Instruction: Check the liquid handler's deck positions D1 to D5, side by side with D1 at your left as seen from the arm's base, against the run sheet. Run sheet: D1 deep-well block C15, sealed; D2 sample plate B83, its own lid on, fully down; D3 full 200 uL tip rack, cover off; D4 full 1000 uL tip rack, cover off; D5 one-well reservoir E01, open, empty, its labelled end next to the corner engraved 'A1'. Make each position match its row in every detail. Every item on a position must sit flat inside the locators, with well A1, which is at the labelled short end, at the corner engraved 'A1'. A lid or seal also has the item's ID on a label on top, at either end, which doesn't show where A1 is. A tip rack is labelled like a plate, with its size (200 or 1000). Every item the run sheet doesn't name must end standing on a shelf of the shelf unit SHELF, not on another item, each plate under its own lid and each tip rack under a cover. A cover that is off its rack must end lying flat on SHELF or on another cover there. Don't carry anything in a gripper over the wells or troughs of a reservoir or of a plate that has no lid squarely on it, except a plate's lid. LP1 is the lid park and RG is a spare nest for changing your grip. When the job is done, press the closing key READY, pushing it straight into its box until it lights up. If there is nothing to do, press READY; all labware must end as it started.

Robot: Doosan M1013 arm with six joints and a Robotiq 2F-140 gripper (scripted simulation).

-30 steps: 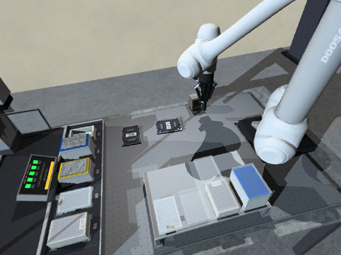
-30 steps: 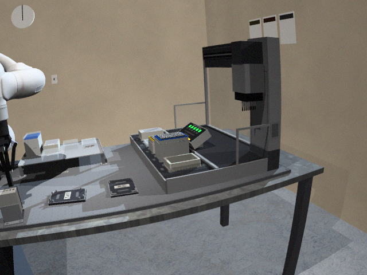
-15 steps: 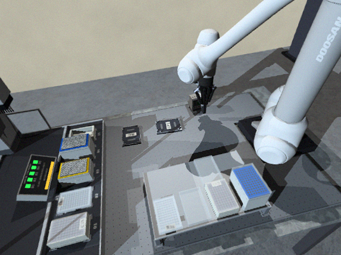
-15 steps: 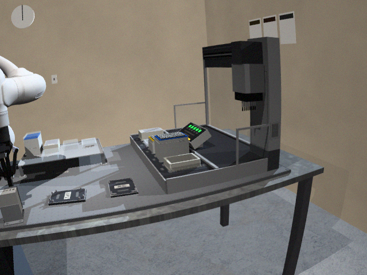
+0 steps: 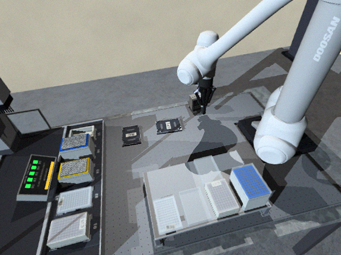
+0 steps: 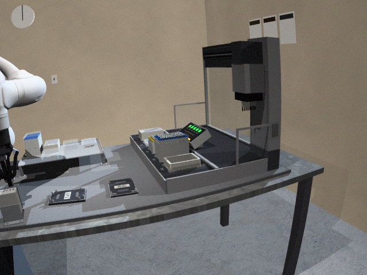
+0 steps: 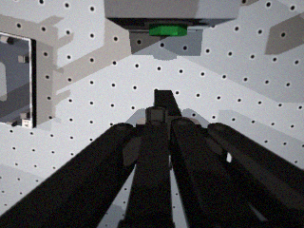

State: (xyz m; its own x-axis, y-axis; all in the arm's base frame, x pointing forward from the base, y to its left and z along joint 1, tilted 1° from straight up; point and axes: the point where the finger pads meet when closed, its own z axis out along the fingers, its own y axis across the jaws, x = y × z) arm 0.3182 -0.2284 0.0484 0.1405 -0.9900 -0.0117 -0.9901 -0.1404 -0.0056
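My gripper is now 1 cm short of the green key and 6 cm to the left of it. From my hand the other things lie so: clear cover: 22 cm ahead, 54 cm to the left; one-well reservoir: 68 cm ahead, 2 cm to the left, 2 cm below; shelf unit: 17 cm ahead, 47 cm to the left, 2 cm below.
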